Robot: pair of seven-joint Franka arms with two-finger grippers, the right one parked.
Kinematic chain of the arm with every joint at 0, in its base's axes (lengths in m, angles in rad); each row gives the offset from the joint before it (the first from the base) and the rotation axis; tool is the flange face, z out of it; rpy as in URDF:
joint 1: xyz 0 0 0.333 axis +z
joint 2: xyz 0 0 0 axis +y
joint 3: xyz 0 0 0.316 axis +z
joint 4: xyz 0.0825 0 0 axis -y
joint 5: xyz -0.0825 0 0.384 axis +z
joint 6: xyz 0 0 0 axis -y
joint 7: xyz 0.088 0 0 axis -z
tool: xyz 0 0 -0.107 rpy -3.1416 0 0
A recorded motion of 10 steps. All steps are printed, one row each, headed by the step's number.
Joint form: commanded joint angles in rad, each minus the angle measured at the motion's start. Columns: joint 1, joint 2, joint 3, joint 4, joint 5, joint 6, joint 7.
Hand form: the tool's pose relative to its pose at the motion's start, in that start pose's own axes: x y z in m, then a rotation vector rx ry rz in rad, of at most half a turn. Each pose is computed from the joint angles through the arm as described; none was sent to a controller.
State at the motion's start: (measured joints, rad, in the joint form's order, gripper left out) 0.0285 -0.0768 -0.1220 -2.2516 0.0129 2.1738 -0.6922
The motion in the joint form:
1: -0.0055 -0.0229 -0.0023 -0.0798 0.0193 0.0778 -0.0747
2: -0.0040 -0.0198 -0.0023 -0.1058 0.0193 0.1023 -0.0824
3: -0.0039 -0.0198 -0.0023 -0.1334 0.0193 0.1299 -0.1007
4: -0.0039 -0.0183 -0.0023 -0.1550 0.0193 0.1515 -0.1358
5: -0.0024 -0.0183 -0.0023 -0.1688 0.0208 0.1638 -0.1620
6: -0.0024 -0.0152 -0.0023 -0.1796 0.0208 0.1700 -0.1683
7: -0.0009 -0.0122 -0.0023 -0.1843 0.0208 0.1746 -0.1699
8: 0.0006 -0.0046 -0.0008 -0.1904 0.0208 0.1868 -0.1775
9: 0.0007 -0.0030 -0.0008 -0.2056 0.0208 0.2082 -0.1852
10: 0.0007 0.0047 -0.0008 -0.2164 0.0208 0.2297 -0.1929
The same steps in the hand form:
1: -0.0134 -0.0062 0.0173 -0.0008 0.0273 -0.0545
2: -0.0165 -0.0095 0.0281 0.0015 0.0233 -0.0630
3: -0.0206 -0.0127 0.0377 0.0009 0.0229 -0.0808
4: -0.0239 -0.0152 0.0458 0.0010 0.0214 -0.1153
5: -0.0257 -0.0176 0.0506 0.0024 0.0209 -0.1416
6: -0.0278 -0.0192 0.0561 0.0072 0.0150 -0.1476
7: -0.0282 -0.0203 0.0591 0.0090 0.0124 -0.1505
8: -0.0279 -0.0217 0.0642 0.0091 0.0104 -0.1607
9: -0.0300 -0.0233 0.0693 0.0053 0.0132 -0.1681
10: -0.0311 -0.0240 0.0755 0.0021 0.0144 -0.1753

